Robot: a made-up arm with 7 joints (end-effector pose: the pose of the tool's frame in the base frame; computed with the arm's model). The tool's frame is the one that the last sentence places. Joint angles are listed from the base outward.
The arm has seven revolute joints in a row. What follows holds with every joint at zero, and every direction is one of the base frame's. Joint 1 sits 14 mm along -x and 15 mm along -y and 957 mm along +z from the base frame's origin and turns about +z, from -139.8 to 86.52 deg. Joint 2 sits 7 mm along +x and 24 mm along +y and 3 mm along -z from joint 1 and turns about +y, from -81.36 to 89.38 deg. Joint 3 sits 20 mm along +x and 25 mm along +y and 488 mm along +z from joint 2 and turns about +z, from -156.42 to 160.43 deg. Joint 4 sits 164 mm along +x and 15 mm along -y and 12 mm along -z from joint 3 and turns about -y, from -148.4 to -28.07 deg. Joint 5 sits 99 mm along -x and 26 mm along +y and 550 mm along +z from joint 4 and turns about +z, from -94.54 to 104.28 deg. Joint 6 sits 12 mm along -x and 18 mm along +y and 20 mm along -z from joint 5 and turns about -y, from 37.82 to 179.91 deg. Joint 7 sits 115 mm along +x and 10 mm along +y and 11 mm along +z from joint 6 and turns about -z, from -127.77 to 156.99 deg. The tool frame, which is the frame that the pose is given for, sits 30 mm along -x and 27 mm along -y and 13 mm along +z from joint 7; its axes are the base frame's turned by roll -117.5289, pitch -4.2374 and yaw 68.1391 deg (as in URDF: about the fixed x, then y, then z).
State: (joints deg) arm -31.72 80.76 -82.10 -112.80 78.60 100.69 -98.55
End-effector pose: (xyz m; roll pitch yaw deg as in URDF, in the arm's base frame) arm -0.1341 -0.8518 0.9228 -111.92 -3.06 24.06
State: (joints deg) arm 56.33 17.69 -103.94 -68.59 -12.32 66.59 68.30
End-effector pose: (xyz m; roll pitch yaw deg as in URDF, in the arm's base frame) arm 0.6085 -0.2422 1.7303 -145.96 -7.98 -50.20
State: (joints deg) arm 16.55 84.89 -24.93 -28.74 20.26 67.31 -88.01
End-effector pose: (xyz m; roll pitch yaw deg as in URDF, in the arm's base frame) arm 1.1104 0.2015 0.6495 -88.53 -39.59 148.49
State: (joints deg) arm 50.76 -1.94 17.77 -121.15 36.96 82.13 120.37
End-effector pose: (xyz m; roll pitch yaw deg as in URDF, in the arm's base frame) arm 0.2001 0.7854 1.2588 -129.36 45.66 3.98
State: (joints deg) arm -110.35 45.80 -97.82 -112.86 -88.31 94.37 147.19
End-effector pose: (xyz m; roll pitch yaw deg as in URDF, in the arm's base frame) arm -0.7578 0.0809 1.1505 89.16 -36.33 -153.69
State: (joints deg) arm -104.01 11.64 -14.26 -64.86 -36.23 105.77 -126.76
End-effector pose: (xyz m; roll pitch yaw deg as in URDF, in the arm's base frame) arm -0.2849 -0.8732 1.6860 -71.40 12.30 81.79
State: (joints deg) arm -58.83 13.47 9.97 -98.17 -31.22 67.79 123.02
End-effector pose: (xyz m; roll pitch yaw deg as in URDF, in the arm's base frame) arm 0.6630 -0.6456 1.1975 -169.44 -2.27 -100.15
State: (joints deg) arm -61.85 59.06 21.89 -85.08 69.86 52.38 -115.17
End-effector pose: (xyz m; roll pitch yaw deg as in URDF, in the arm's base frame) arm 0.7960 -0.6335 0.6282 112.62 -26.88 -160.99
